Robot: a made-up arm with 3 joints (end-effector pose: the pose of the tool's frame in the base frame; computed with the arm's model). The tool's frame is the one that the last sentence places. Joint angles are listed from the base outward.
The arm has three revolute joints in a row. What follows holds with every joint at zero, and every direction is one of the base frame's. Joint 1 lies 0.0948 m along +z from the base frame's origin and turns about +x. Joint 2 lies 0.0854 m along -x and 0.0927 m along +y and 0.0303 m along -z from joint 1 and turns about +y. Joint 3 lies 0.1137 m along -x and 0.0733 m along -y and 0.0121 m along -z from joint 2 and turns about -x. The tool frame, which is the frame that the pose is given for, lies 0.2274 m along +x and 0.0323 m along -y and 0.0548 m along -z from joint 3; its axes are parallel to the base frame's.
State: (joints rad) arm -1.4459 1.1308 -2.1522
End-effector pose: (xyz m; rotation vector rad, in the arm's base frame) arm -0.0451 -0.1256 -0.0046 0.6282 -0.2608 -1.1226
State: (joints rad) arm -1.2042 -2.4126 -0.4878
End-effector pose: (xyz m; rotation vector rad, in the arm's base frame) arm -0.1198 0.1010 0.1159 -0.3263 -1.6171 1.8260
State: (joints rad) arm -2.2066 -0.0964 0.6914
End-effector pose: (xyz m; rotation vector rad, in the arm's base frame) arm 0.0310 -0.0186 0.1588 -2.8949 -0.1022 0.0967
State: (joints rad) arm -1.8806 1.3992 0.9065
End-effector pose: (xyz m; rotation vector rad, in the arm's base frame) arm -0.0861 -0.1256 0.1808 -2.1821 1.6488 -0.8732
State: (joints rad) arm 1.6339 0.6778 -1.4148
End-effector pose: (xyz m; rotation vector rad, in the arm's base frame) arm -0.0298 0.1379 0.1722 2.8799 1.0102 0.1111
